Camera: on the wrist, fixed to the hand. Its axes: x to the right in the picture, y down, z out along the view.
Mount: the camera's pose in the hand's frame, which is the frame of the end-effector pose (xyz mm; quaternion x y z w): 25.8 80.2 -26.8 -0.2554 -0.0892 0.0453 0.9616
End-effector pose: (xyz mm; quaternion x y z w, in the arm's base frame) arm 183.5 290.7 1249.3 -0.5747 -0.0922 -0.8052 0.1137
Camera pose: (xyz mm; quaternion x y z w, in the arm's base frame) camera 174.4 204.5 1266.5 0.6577 -0.1329 0.7414 0.0092
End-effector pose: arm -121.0 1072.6 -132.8 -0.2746 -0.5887 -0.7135 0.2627
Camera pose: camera -85.6 1031.3 -63.1 -0.4215 -0.3949 -0.8001 0.1623
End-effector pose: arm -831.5 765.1 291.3 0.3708 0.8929 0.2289 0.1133
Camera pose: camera -810.6 824.6 353.3 0.3885 0.7733 0.4202 0.2729
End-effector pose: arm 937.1 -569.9 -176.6 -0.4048 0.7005 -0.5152 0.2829
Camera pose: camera 880.0 -567.5 -244.0 -0.4757 0.7983 -0.2676 0.2545
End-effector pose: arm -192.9 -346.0 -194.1 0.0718 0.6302 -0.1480 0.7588
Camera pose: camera -188.5 -265.7 -230.8 -0.1094 0.5729 0.0466 0.8110
